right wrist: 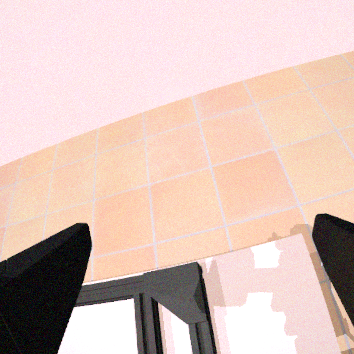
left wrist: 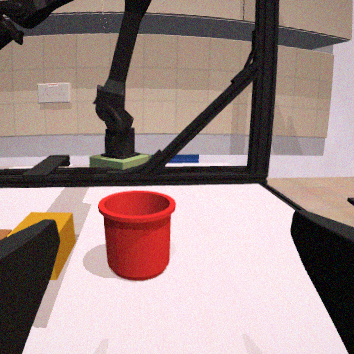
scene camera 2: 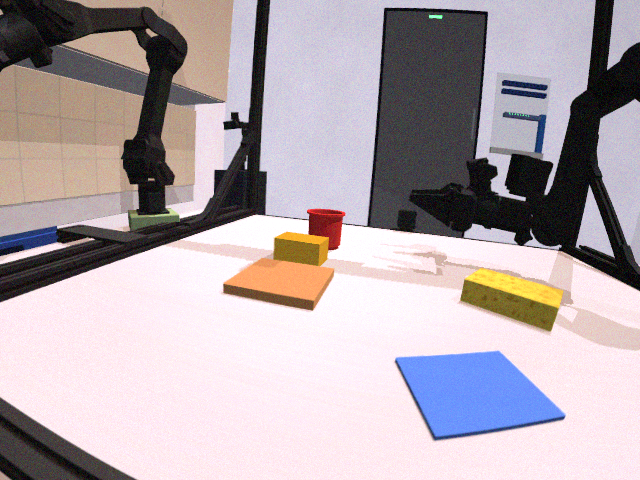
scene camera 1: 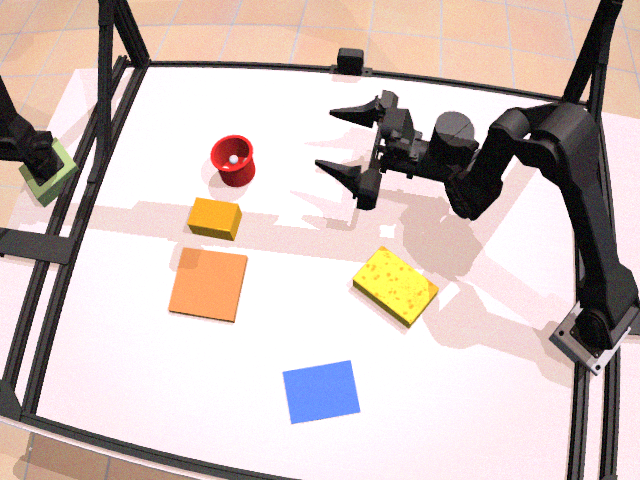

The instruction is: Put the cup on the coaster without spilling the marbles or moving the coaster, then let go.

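Pixels of known places: left gripper, fingertip midpoint: (left wrist: 176, 227) (scene camera 2: 410, 194) (scene camera 1: 322, 136); right gripper, fingertip midpoint: (right wrist: 202, 230); left arm's base at its link origin: (scene camera 1: 593, 331); right arm's base at its link origin: (left wrist: 120, 154) (scene camera 2: 152, 212) (scene camera 1: 45, 166).
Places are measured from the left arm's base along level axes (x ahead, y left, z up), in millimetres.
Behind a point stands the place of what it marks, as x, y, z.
Observation:
The red cup (scene camera 1: 237, 177) {585, 207, 8} (scene camera 2: 326, 229) {587, 209, 11} (left wrist: 138, 245) {588, 172, 10} stands upright on the table. A white marble (scene camera 1: 233, 159) {627, 185, -7} shows inside it in scene camera 1; a second pale spot may be another. Two flat pieces could be the coaster: a square orange slab (scene camera 1: 208, 284) {487, 357, -16} (scene camera 2: 281, 281) {475, 369, -16} and a thin blue sheet (scene camera 1: 321, 392) {246, 347, -25} (scene camera 2: 475, 392) {243, 354, -25}. My left gripper (scene camera 1: 323, 137) {502, 90, 83} (scene camera 2: 412, 195) {502, 90, 83} (left wrist: 176, 227) {502, 90, 83} is open and empty, above the table, to the right of the cup in scene camera 1, fingers pointing toward it. My right gripper (right wrist: 202, 230) {635, 774, 177} is open and empty, away from these objects.
A mustard block (scene camera 1: 213, 218) {556, 282, 8} (scene camera 2: 299, 249) {545, 295, -4} (left wrist: 65, 240) {580, 260, -9} lies between the cup and the orange slab. A spotted yellow sponge (scene camera 1: 395, 286) {279, 163, 1} (scene camera 2: 511, 297) {275, 194, -4} lies right of the slab in scene camera 1. A black frame (scene camera 1: 227, 64) {835, 42, -34} edges the table, with a small black box (scene camera 1: 350, 60) {628, -97, 17} on it.

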